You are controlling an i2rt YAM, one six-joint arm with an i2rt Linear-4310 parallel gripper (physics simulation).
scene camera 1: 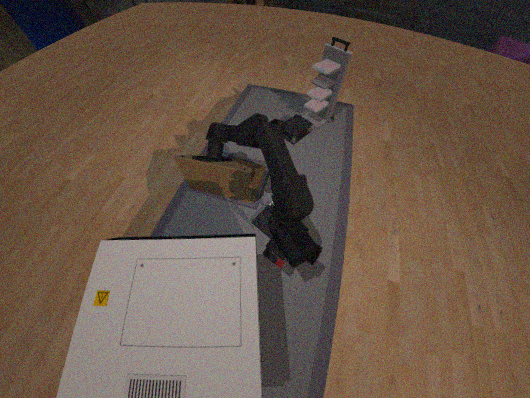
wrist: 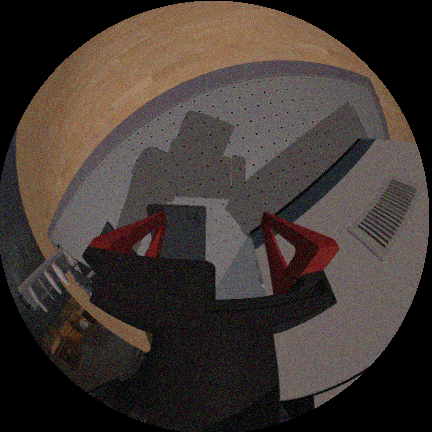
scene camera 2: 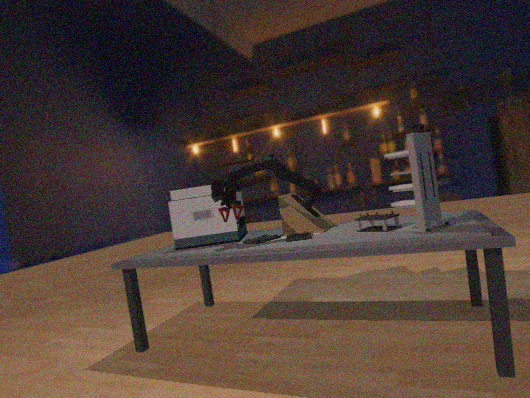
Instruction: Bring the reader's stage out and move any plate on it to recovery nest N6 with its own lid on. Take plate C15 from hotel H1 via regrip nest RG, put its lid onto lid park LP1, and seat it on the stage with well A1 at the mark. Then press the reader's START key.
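Frame: origin at the arm's base, x ahead, y left, z up, level; centimetres.
Seen in the pictures: gripper, fingertip midpoint: (wrist: 213, 216) (scene camera 2: 231, 221); arm's base, link origin: (scene camera 1: 214, 159) (scene camera 2: 304, 206).
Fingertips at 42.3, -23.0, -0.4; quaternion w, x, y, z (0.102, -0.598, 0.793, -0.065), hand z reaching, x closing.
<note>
Offsets run from my fingertips to a thing's top centre, as dx, dy, dz. "spot": to the spot under its first point.
My gripper (scene camera 2: 231, 218) (wrist: 213, 216) is open and empty, its two red fingers wide apart above the bench, close beside the white reader @(-18.2, -28.0, +20.5) (scene camera 1: 175, 300) (scene camera 2: 190, 225) (wrist: 330, 350). A dark flat pad @(spot: -14.0, +10.6, -11.3) (scene camera 1: 262, 220) (wrist: 185, 232) lies below, partly behind the left finger in the wrist view. The reader's stage and START key do not show. A hotel (scene camera 1: 344, 62) (scene camera 2: 416, 200) stands at the far end; pale plates show on its upper shelf @(-13.1, +85.1, +21.1) (scene camera 1: 326, 66) and lower shelves @(-13.1, +85.1, +6.9) (scene camera 1: 319, 93) @(-13.1, +85.1, -0.2) (scene camera 1: 316, 105). Plate labels and nest names cannot be read.
A tan wedge-shaped block (scene camera 1: 205, 172) (scene camera 2: 295, 215) stands by the arm's base. A low pronged frame on legs @(spot: -15.4, +70.2, -6.5) (scene camera 2: 377, 217) stands between block and hotel. Dark low pads @(spot: -1.3, +15.2, -11.2) (scene camera 2: 260, 240) @(spot: -4.4, +35.3, -11.5) (scene camera 2: 299, 237) lie on the grey bench (scene camera 2: 325, 254). The arm's shadow falls across the bench.
</note>
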